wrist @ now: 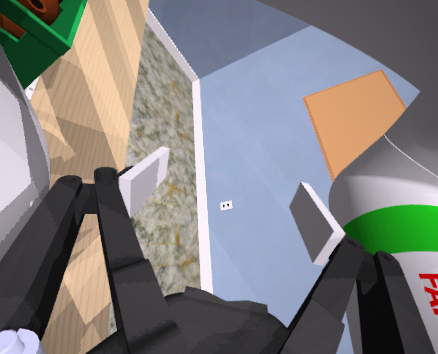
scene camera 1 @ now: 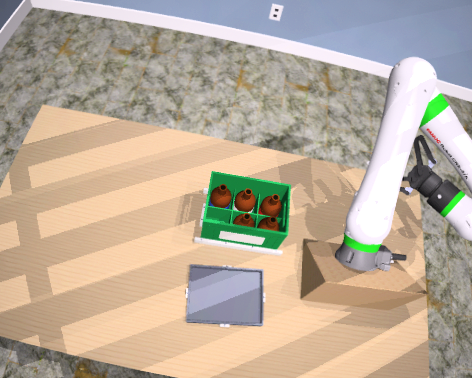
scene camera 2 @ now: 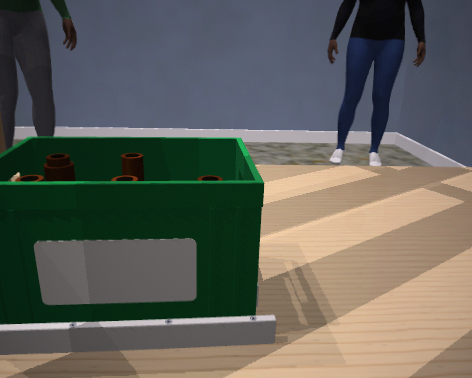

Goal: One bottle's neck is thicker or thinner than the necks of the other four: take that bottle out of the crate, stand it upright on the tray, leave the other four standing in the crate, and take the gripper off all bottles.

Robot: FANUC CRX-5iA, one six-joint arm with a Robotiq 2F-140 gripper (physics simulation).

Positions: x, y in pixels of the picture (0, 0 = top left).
Labels:
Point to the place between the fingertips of the gripper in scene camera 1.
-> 381, 145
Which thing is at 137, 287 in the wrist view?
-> The gripper.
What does the gripper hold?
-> Nothing.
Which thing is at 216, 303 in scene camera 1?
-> A grey tray.

